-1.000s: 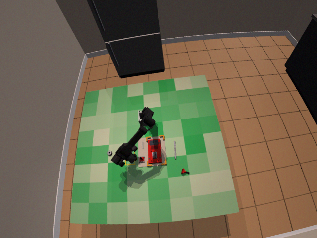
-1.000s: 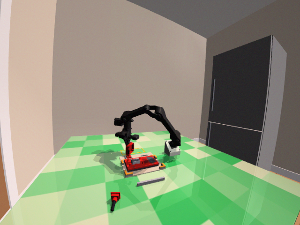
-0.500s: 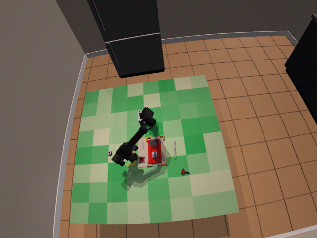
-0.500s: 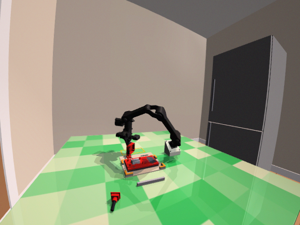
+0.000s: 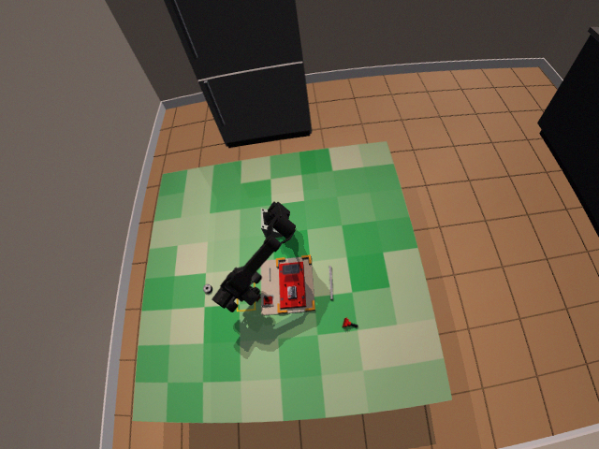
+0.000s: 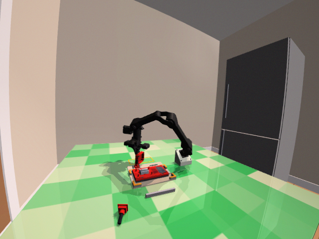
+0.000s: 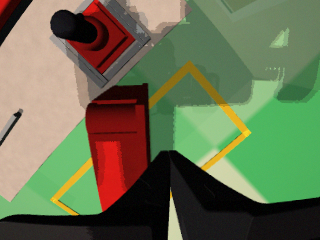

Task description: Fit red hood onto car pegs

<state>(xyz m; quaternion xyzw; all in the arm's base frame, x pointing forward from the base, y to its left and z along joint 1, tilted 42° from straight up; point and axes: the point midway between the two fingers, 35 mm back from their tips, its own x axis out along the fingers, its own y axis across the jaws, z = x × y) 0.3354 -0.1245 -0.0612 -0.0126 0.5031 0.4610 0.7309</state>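
Now: gripper tip 20 mm past the red hood, 20 mm above it and 10 mm to the right of it. Round my gripper tip: small wheel (190 mm to the right, 80 mm behind, 40 mm below); then grey bar (360 mm to the left, 50 mm below, 10 mm behind); then grey engine block (190 mm to the left, 30 mm below, 10 mm ahead).
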